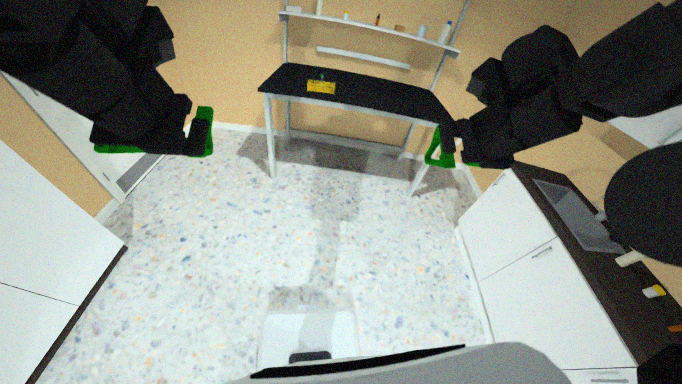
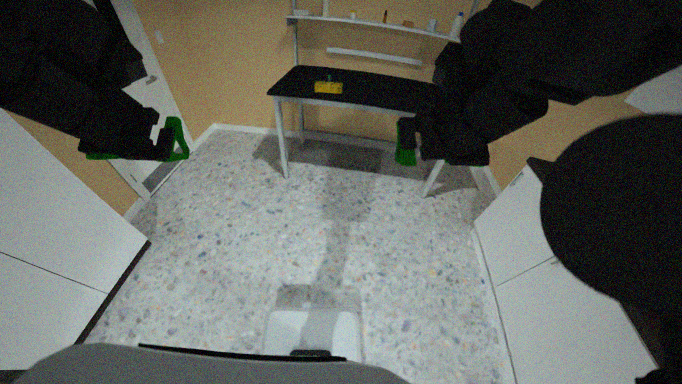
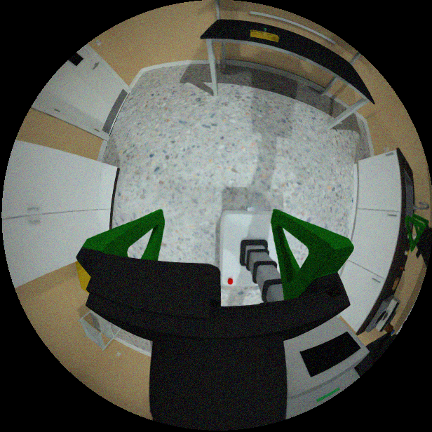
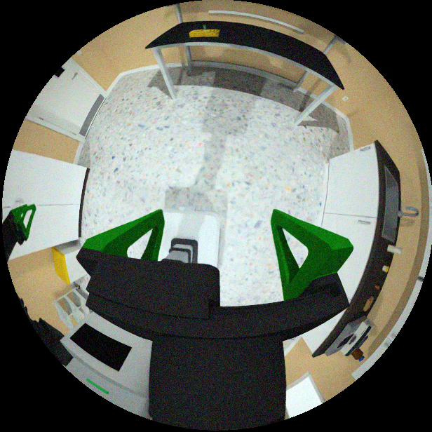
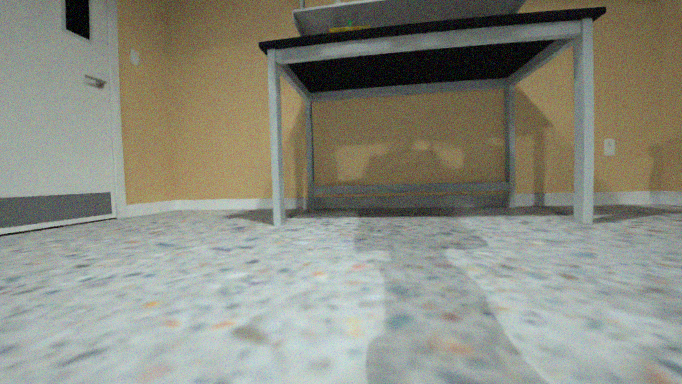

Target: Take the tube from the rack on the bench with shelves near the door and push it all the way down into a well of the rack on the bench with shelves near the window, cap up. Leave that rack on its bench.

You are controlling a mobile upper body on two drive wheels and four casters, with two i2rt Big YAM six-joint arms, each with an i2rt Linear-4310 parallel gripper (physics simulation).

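Places are measured from the left arm's base along level axes (x left, y ahead, z down), in metres.
Pixels of known places: left gripper, fingertip midpoint: (image 1: 181,149) (image 2: 163,154); right gripper, fingertip midpoint: (image 1: 446,161) (image 2: 421,158).
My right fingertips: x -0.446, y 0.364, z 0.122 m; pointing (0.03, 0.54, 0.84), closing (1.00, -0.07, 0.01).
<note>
Behind a point stands the place of what it marks.
A yellow rack (image 1: 321,87) (image 2: 328,88) {y 1.591, x -0.274, z 0.466 m} (image 3: 264,36) (image 4: 204,33) (image 5: 345,29) {y 1.571, x -0.252, z 0.443 m} sits on the black-topped bench (image 1: 385,95) {y 1.693, x -0.807, z 0.496 m} (image 2: 380,90) {y 1.723, x -0.691, z 0.496 m} (image 3: 320,55) (image 4: 270,44) (image 5: 450,24) {y 1.436, x -0.710, z 0.517 m} with a shelf above, toward its left end. A small green-capped tube (image 1: 322,77) {y 1.617, x -0.278, z 0.398 m} (image 2: 329,78) {y 1.618, x -0.278, z 0.400 m} stands upright at the rack; its lower part is hidden. My left gripper (image 3: 217,214) is open and empty, far in front of the bench. My right gripper (image 4: 217,214) is open and empty, also well short of it. The rack on the bench near the window does not show.
A white door (image 5: 50,115) {y 1.679, x 1.437, z 0.766 m} is left of the bench. A counter (image 1: 590,270) {y 0.175, x -1.478, z 0.501 m} with a sink (image 1: 580,215) {y 0.526, x -1.999, z 0.557 m} and white cabinets (image 1: 520,250) {y 0.435, x -1.541, z 0.804 m} stands at the right. A white cabinet (image 1: 45,235) {y 0.558, x 1.180, z 0.852 m} stands at the near left. The shelf (image 1: 370,32) holds several small bottles and containers.
</note>
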